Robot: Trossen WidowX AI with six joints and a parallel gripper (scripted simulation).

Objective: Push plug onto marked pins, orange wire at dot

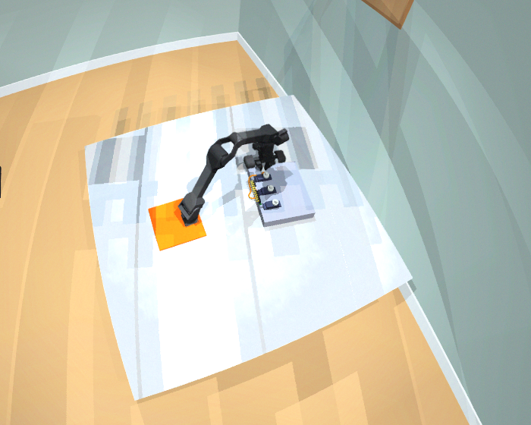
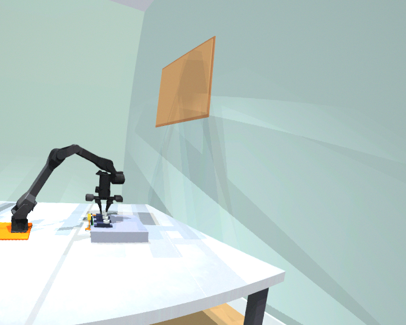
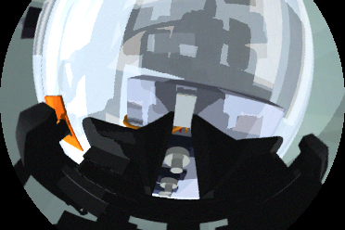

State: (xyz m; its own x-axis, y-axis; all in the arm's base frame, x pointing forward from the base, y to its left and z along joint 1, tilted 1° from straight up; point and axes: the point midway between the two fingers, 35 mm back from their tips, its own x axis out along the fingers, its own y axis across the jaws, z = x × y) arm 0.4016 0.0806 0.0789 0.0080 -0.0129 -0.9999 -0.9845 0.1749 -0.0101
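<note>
Right now my gripper tip is 100 mm to the left of the red dot, 90 mm past it and 20 mm below it. Also, from my gripper tip: grey printed holder: 140 mm to the right, 70 mm ahead, 30 mm below.
</note>
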